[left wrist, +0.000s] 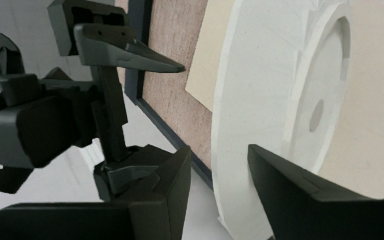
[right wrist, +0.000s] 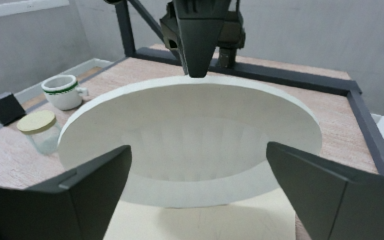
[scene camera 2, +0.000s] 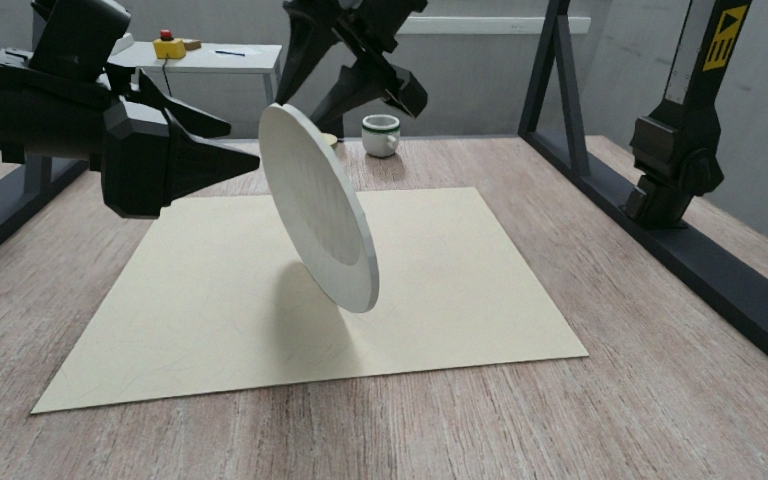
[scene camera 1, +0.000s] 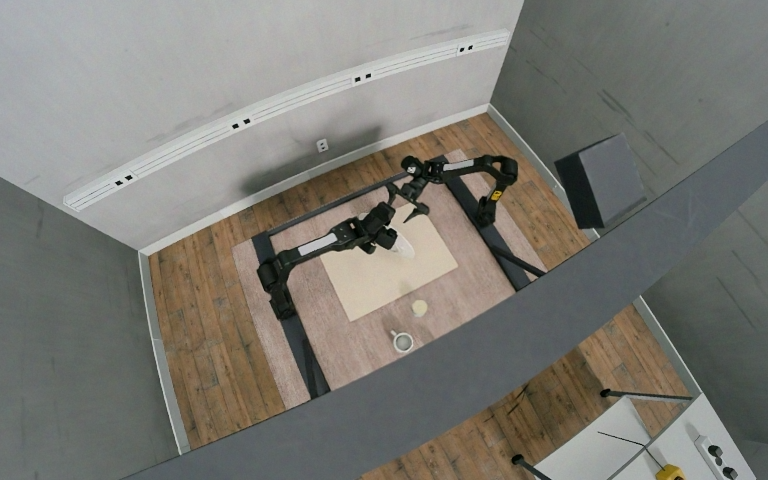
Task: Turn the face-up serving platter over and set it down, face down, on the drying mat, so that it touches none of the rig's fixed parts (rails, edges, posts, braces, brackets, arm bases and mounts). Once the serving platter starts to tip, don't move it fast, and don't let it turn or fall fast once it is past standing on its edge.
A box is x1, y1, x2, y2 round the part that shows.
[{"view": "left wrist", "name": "my left gripper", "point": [219, 152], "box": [0, 144, 383, 239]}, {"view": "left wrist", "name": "my right gripper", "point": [187, 123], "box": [0, 0, 186, 201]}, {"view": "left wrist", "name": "white serving platter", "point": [266, 63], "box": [211, 0, 354, 239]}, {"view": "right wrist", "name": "my left gripper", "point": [195, 85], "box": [103, 0, 230, 78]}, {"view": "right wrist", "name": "my right gripper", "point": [199, 150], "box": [0, 141, 383, 239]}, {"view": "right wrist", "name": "white serving platter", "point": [202, 142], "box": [57, 76, 322, 207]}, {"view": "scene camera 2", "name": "my left gripper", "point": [292, 116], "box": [274, 0, 427, 127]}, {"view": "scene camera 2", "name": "my right gripper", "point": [243, 144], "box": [0, 0, 260, 219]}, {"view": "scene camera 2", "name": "white serving platter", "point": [320, 212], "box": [258, 103, 378, 313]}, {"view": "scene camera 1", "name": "my left gripper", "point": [386, 224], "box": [358, 201, 397, 254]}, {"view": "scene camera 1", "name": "my right gripper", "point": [394, 217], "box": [385, 179, 429, 223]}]
